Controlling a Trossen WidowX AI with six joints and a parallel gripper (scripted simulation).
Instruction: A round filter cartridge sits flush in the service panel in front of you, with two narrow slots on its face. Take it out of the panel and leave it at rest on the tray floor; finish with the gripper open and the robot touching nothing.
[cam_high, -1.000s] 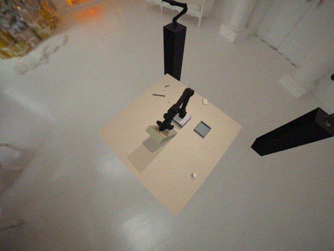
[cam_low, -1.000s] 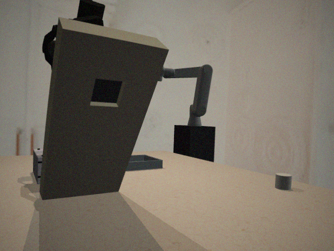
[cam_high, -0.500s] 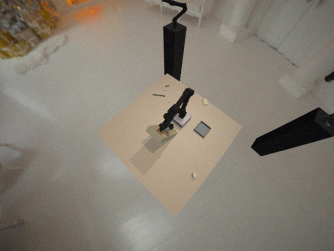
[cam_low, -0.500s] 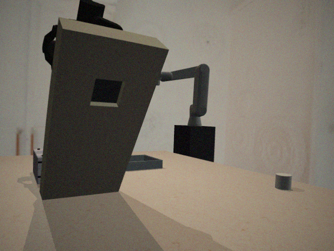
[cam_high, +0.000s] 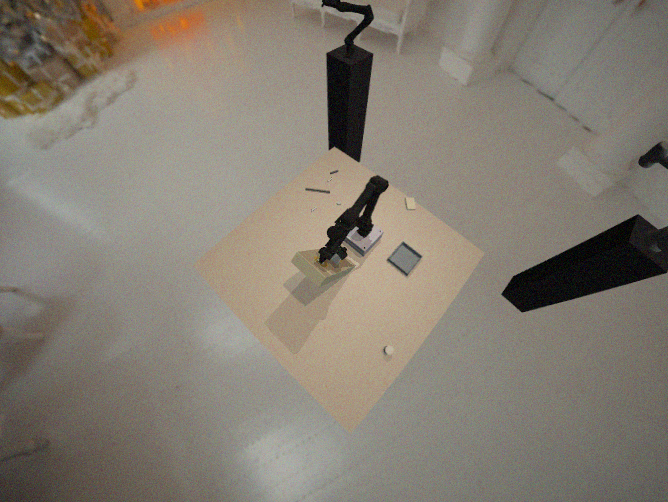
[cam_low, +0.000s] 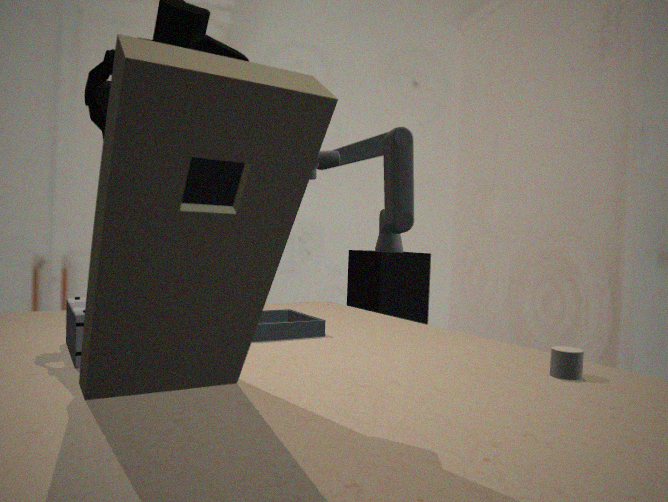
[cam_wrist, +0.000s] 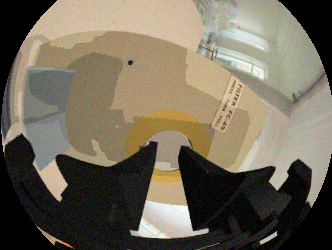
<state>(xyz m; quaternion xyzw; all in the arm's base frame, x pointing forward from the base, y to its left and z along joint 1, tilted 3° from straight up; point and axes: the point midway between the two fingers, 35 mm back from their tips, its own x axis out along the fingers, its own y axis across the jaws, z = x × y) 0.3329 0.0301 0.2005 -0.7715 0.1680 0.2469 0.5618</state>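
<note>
Now: gripper tip 10 mm short of the round filter cartridge and 10 mm above it. From my gripper tip the other things lie so: tan service panel: 80 mm below, 40 mm behind; grey tray: 440 mm behind, 260 mm to the left, 250 mm below.
</note>
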